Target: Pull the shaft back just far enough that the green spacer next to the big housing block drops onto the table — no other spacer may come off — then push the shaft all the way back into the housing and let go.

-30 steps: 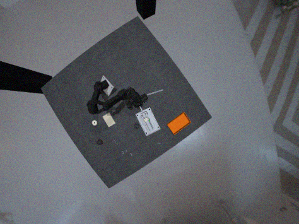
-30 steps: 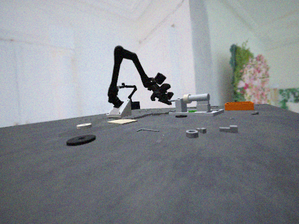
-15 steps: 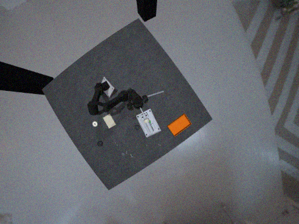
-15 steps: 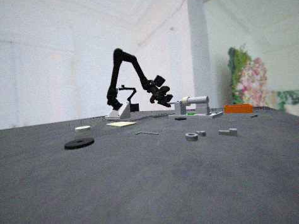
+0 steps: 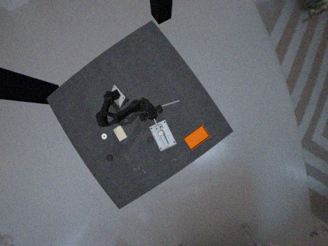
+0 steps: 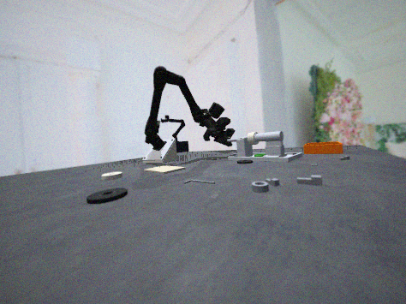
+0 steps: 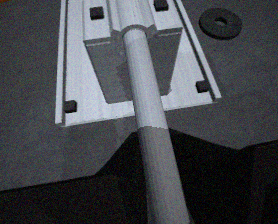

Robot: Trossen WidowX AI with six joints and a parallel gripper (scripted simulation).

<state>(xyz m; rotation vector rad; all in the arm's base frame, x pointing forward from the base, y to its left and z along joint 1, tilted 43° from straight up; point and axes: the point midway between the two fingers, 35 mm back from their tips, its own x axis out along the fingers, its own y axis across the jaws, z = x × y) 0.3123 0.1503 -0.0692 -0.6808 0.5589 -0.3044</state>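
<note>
The grey shaft is 50 mm ahead of my gripper tip and 20 mm above it. From my gripper tip the other things lie so: cream spacer (110 mm ahead, 10 mm to the right, 30 mm above); cream tile (60 mm behind, 330 mm to the right, 50 mm below); green spacer (140 mm ahead, 10 mm to the right, 40 mm below).
</note>
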